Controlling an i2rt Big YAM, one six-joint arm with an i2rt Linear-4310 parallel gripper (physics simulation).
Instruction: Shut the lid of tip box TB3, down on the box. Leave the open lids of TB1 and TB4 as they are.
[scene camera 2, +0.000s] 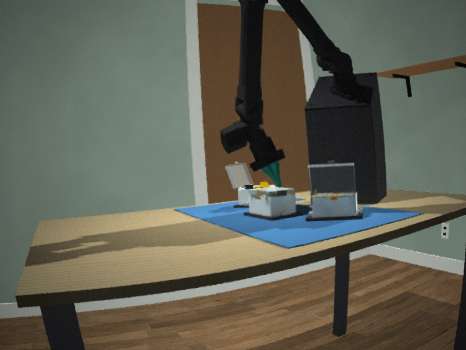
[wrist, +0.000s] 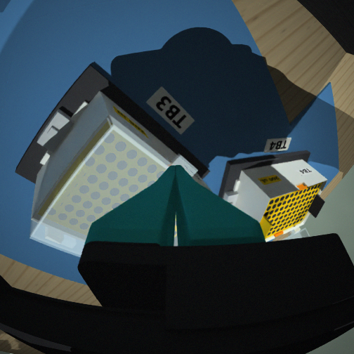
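Observation:
Tip box TB3 stands on its dark base, with its clear lid lying over the top, covering the tip rack. It looks about level; whether it is fully seated I cannot tell. My gripper is shut and empty, its green fingertips pointing down at the lid's edge by the small white latch; contact is unclear. TB4 stands behind with its lid open and tilted back. TB1 stands at the right in the scene view, its lid open and upright.
The boxes stand on a blue mat on the wooden table. A tall dark pedestal carrying the arm's base stands behind TB1. TB1's upright lid is to the right of my fingers in the scene view.

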